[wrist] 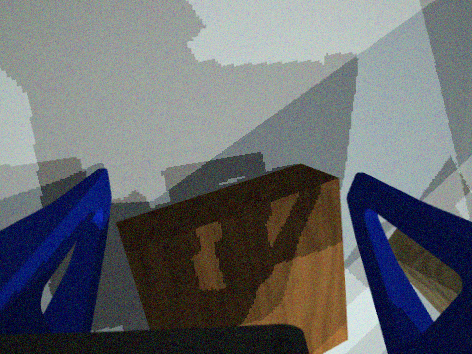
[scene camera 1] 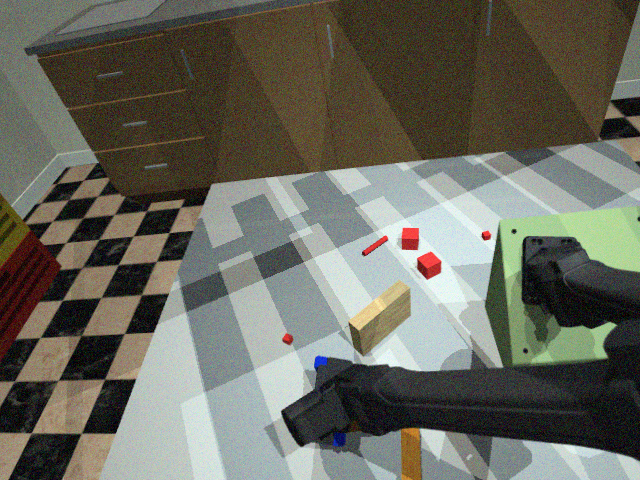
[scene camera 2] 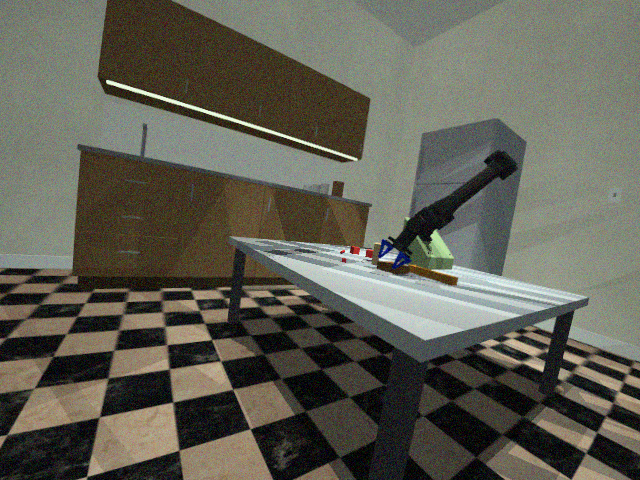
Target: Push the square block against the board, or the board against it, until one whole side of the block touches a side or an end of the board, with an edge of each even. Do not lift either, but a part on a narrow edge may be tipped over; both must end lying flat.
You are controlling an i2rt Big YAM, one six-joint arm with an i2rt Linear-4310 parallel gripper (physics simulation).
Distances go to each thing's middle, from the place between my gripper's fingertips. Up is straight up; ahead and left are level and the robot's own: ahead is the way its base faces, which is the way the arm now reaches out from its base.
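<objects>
Pale wooden board (scene camera 1: 370,326), from my hand: 180 mm to the right of it, 110 mm behind it, 20 mm above it.
</objects>
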